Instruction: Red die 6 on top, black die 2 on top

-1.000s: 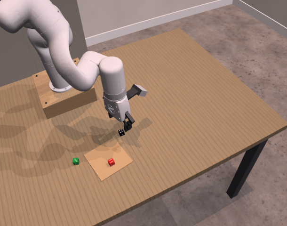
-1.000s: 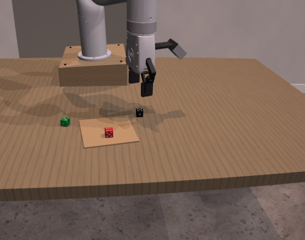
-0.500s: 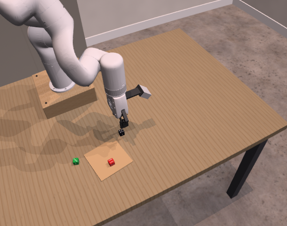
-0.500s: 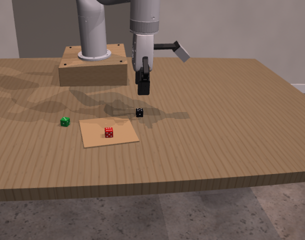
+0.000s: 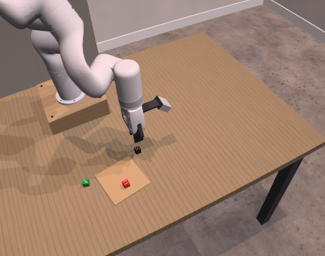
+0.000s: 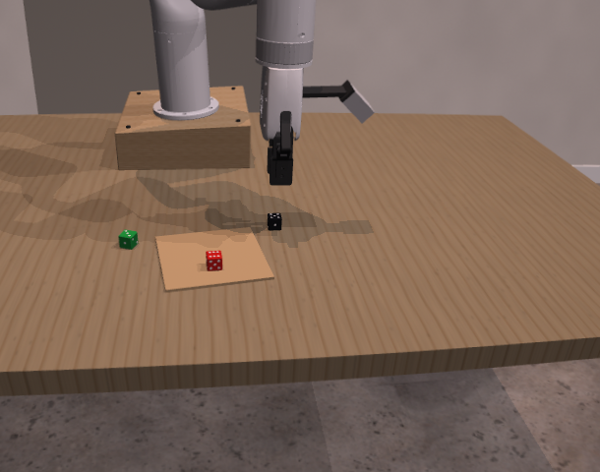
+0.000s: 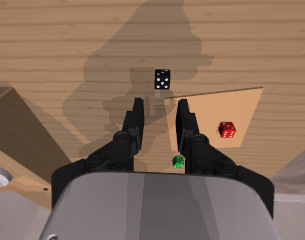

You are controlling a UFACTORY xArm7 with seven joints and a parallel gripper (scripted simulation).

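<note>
Now: the black die 9 cm below my hand. Also, from my hand: red die: 12 cm ahead, 9 cm to the right, 9 cm below; tan mat: 9 cm ahead, 10 cm to the right, 10 cm below; green die: 5 cm ahead, 22 cm to the right, 9 cm below.
</note>
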